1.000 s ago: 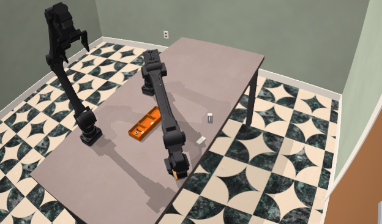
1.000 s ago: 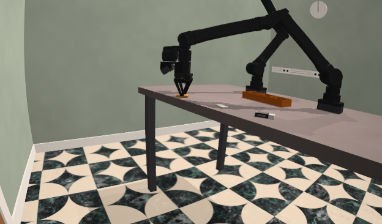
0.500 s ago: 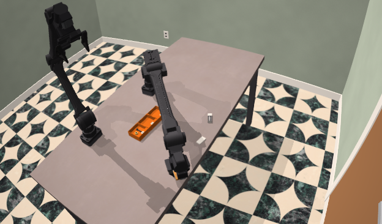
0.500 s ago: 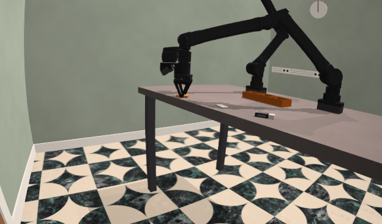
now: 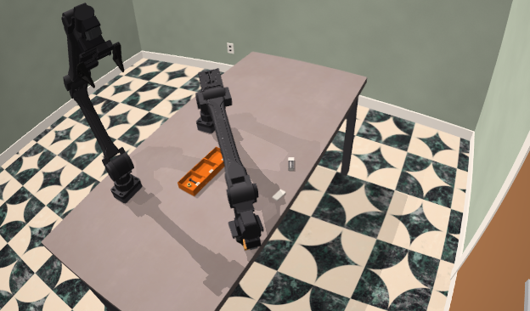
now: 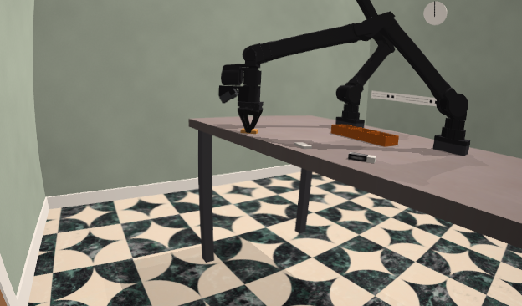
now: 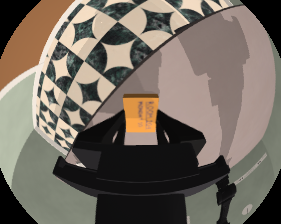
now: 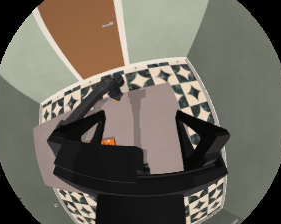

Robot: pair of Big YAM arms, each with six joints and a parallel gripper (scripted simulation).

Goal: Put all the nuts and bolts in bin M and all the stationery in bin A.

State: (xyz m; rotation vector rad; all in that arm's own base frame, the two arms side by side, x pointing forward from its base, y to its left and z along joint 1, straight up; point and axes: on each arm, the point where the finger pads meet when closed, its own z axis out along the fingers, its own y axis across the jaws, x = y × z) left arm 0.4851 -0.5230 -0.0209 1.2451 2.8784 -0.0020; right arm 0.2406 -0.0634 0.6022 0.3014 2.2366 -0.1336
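Right now my left hand is 36 cm past the orange double bin and 18 cm to the right of it. Also, from my left hand: orange notepad: 1 cm below; then brass nut: 36 cm behind, 8 cm to the left; then white eraser: 4 cm behind, 24 cm to the left, 1 cm below.
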